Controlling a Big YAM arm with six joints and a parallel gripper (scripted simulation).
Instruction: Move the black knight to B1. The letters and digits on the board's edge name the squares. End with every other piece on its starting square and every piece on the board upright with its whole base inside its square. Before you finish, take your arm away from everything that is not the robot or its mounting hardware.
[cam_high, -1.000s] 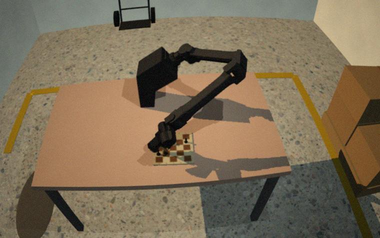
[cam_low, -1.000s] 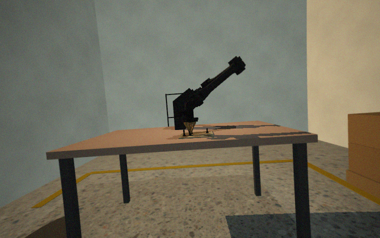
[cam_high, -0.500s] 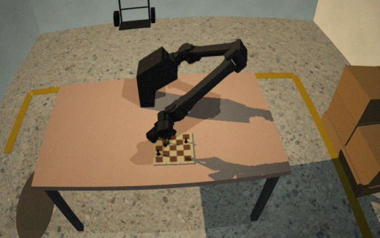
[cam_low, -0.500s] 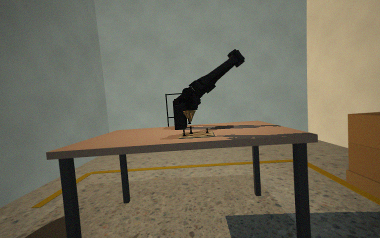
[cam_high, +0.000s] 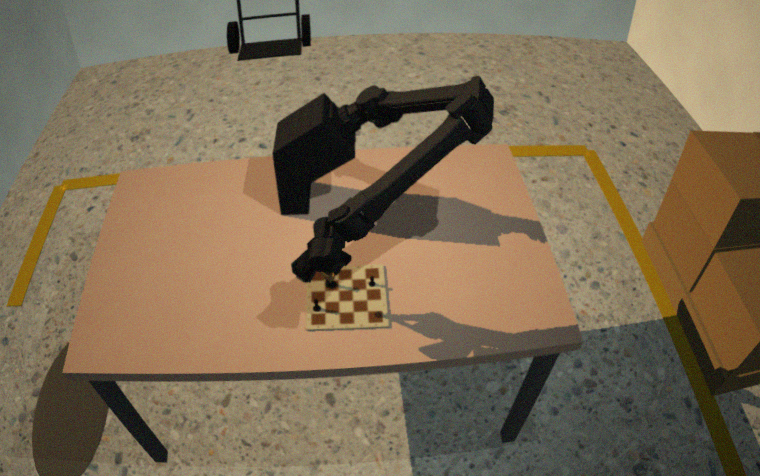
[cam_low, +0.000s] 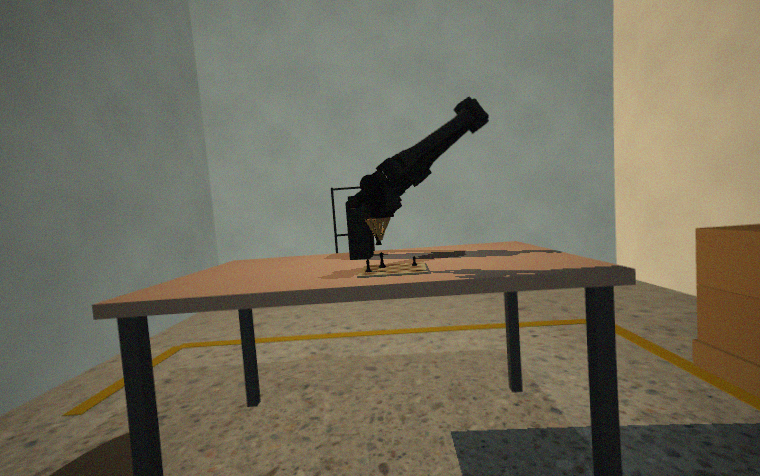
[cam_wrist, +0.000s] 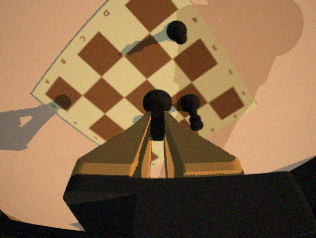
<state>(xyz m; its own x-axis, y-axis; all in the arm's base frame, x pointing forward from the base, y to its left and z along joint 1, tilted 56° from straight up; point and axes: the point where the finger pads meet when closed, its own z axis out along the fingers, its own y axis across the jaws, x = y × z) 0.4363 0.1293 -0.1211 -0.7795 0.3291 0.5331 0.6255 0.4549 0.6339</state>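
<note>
Right now the pawn is 60 mm behind my hand, 110 mm to the left of it and 90 mm below it. Round my hand: chessboard (30 mm behind, 40 mm to the left, 110 mm below); then black chess piece (20 mm ahead, 40 mm to the right, 90 mm below).
</note>
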